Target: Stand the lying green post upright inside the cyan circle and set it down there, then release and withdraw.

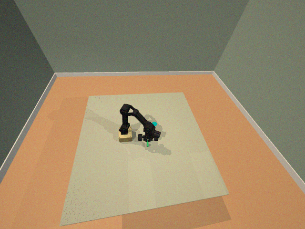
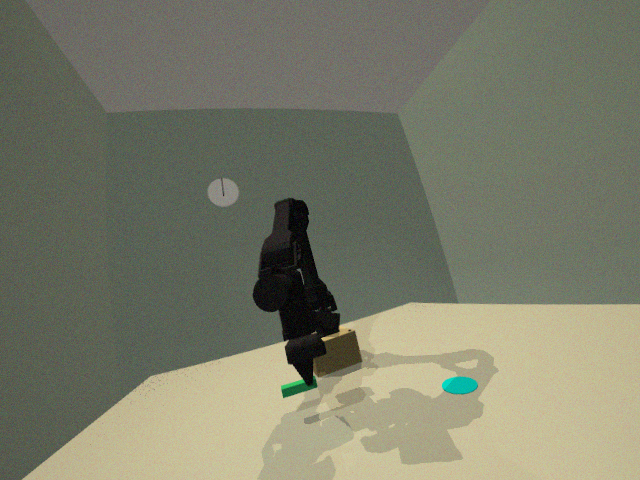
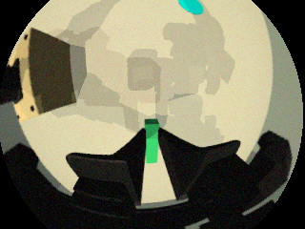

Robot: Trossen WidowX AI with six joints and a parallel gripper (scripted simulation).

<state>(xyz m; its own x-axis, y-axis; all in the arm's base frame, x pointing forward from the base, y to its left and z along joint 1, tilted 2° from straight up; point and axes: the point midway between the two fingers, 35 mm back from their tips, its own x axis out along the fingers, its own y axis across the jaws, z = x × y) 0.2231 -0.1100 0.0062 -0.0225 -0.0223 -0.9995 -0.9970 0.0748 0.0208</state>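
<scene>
Right now the cyan circle is 240 mm to the left of my gripper tip, 110 mm ahead of it and 50 mm below it. The rest, counted from my gripper tip: green post (20 mm to the right).
</scene>
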